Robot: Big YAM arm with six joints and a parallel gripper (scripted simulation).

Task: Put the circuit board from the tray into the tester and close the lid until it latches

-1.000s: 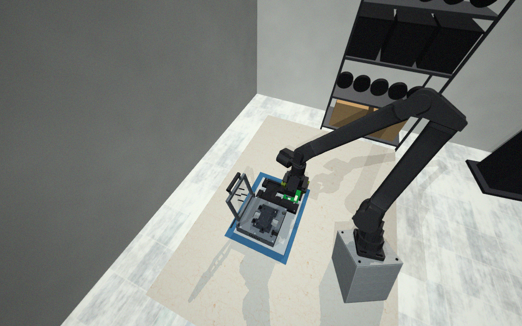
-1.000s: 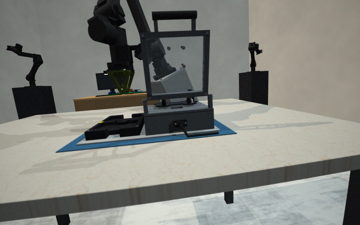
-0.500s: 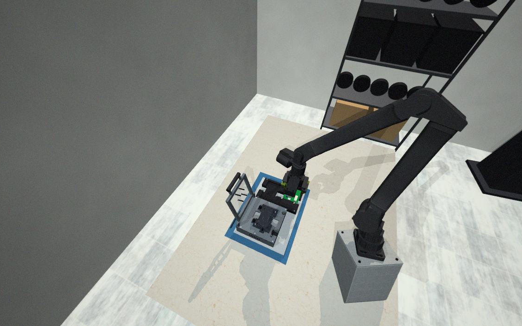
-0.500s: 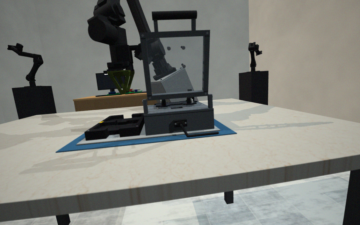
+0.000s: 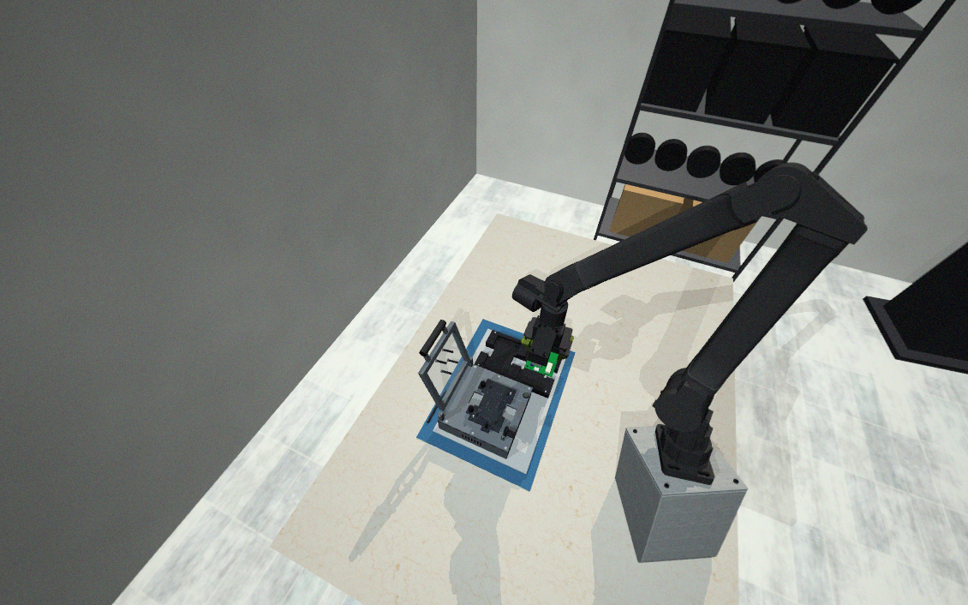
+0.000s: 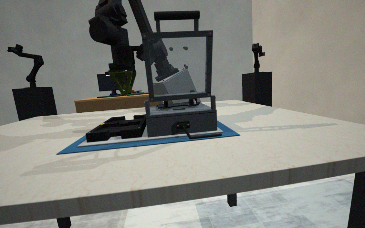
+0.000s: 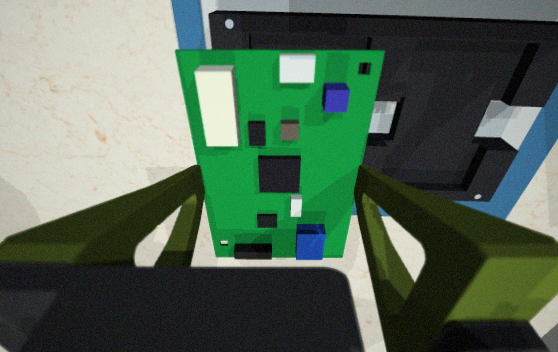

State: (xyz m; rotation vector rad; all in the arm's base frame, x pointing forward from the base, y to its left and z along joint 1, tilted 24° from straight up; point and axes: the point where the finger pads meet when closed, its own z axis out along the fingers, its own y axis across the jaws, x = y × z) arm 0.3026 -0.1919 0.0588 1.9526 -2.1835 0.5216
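Right now my hand is 150 mm to the right of the dark plate, 100 mm short of it and 40 mm above it. From my hand the other things lie so: latch hook: 220 mm to the left, 50 mm ahead, 30 mm below; green circuit board: right at my hand; clear lid: 220 mm ahead, 130 mm to the left, 70 mm above.
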